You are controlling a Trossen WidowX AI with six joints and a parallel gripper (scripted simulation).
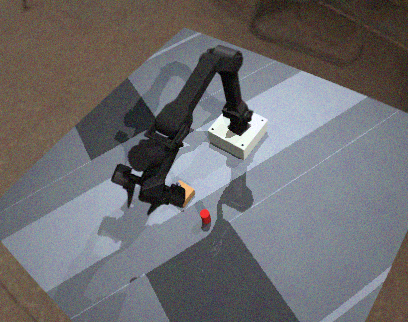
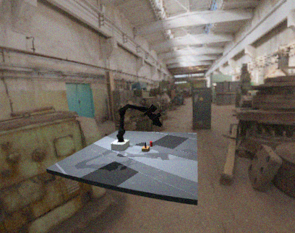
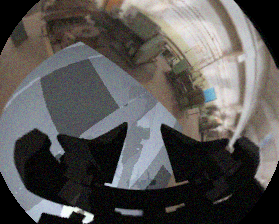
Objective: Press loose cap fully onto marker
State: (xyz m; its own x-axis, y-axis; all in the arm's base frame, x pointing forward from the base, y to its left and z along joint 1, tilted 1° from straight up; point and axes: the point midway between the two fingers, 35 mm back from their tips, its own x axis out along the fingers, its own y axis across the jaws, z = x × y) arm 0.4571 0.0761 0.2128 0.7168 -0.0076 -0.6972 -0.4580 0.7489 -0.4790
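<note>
The red cap is 160 mm behind my gripper tip, 60 mm to the left of it and 230 mm below it.
</note>
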